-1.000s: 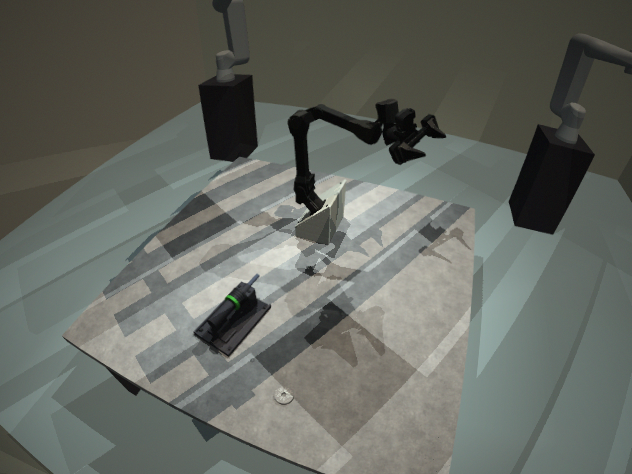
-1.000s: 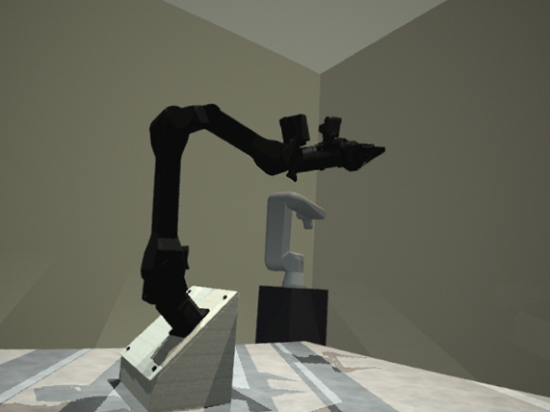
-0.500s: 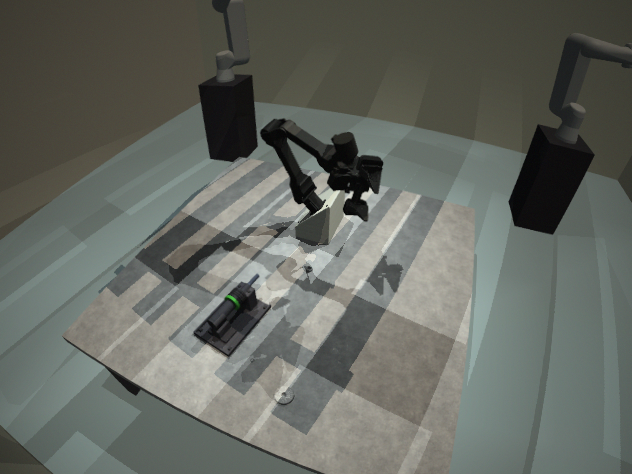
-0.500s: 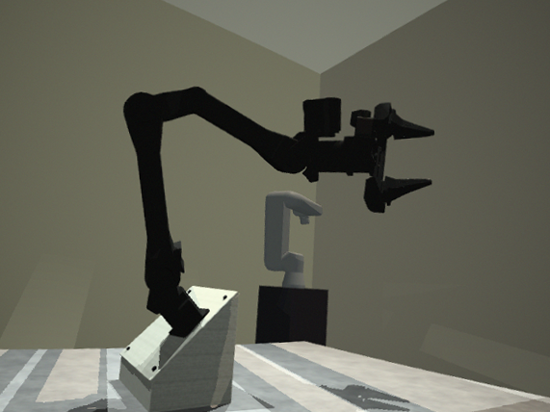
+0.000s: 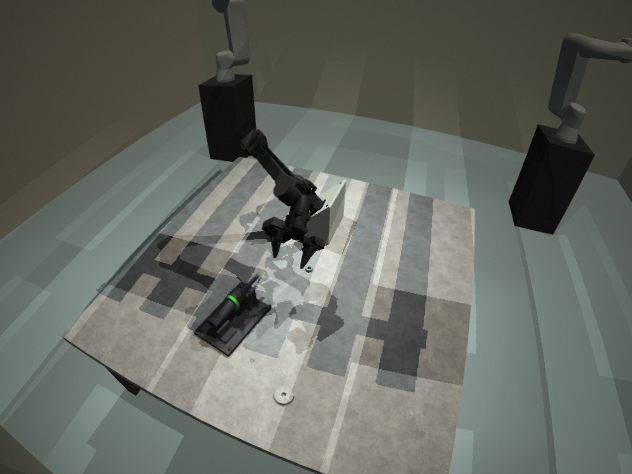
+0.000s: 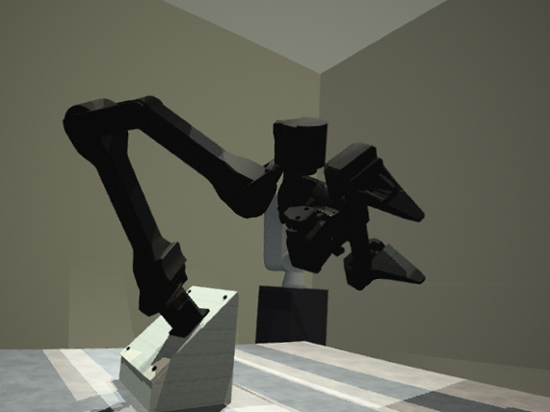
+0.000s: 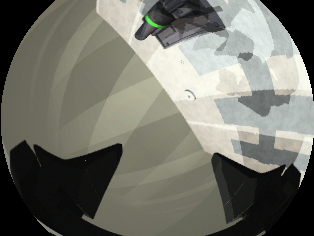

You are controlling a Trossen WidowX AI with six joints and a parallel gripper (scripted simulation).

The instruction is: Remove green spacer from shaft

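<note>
The blue-grey shaft is 40 mm ahead of my gripper tip, 170 mm to the right of it and 170 mm below it. The rest, counted from my gripper tip: green spacer 70 mm ahead, 170 mm to the right, 170 mm below.
</note>
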